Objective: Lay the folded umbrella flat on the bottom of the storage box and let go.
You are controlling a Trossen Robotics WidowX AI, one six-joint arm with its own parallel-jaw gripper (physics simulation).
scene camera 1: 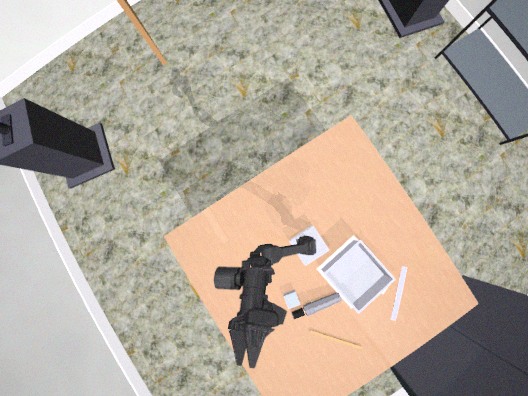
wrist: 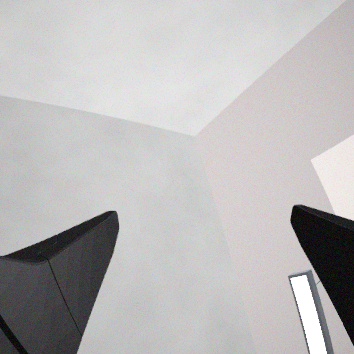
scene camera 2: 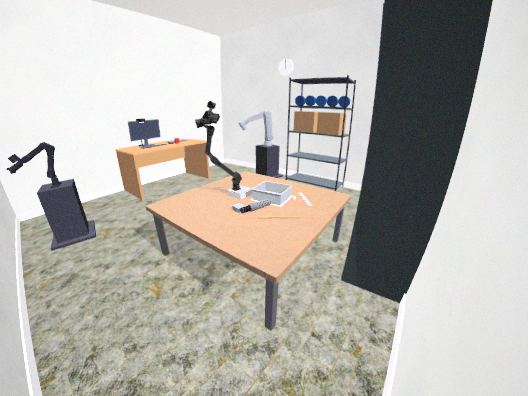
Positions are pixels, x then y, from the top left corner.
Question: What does the storage box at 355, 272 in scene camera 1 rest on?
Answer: The table.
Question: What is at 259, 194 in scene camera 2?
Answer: A storage box.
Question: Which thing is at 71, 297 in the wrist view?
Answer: My gripper.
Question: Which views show the storage box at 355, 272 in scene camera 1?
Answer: Scene camera 1 and scene camera 2 only.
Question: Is my gripper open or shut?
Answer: Open.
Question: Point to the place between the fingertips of my gripper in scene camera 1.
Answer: At 245, 367
